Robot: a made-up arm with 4 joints. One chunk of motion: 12 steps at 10 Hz.
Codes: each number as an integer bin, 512 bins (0 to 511) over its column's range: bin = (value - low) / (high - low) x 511, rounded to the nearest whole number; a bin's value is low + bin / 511 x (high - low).
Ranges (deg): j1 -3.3..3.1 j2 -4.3..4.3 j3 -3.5..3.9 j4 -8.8..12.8
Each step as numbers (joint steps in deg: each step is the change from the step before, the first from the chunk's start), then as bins.
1 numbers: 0.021 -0.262 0.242 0.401
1 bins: 265 240 258 218
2 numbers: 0.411 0.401 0.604 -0.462
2 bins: 296 279 283 197
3 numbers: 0.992 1.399 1.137 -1.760
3 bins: 343 339 320 167
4 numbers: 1.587 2.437 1.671 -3.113
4 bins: 390 400 357 135
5 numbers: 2.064 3.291 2.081 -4.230
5 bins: 428 451 385 108
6 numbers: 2.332 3.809 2.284 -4.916
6 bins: 450 482 399 92
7 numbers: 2.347 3.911 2.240 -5.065
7 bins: 451 488 396 88
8 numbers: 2.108 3.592 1.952 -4.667
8 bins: 432 469 376 98
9 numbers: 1.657 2.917 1.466 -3.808
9 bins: 396 429 343 118
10 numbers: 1.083 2.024 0.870 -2.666
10 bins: 350 376 302 145
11 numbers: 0.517 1.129 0.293 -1.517
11 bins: 305 323 262 172
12 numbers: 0.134 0.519 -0.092 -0.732
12 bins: 274 286 235 191
